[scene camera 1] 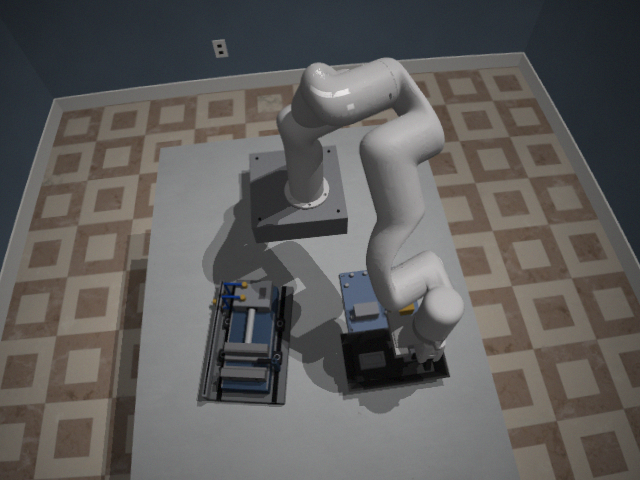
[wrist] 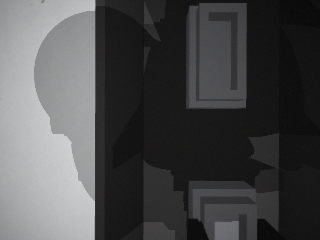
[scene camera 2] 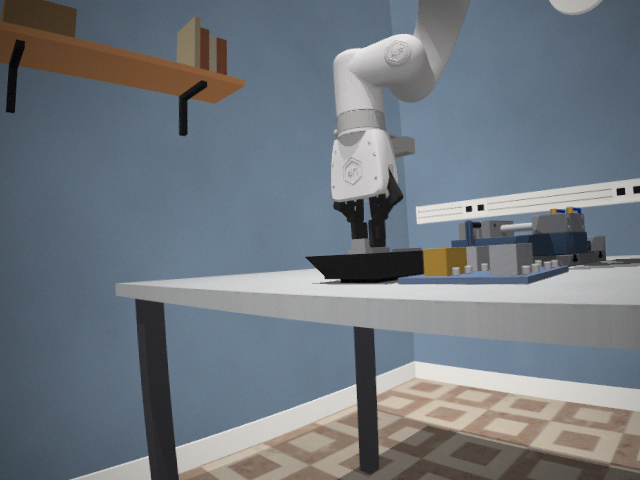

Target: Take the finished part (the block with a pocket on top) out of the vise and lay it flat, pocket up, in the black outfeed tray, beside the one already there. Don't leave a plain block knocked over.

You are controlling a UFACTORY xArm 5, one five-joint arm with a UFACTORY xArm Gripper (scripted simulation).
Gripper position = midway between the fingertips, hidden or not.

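My gripper [scene camera 2: 369, 247] is there for me to see, and so is a yellow block [scene camera 2: 437, 262], though in the wrist view the block is out of frame. I also see a blue vise [scene camera 1: 263, 321]. A blue fixture plate [scene camera 1: 360, 290] is part of the scene too.
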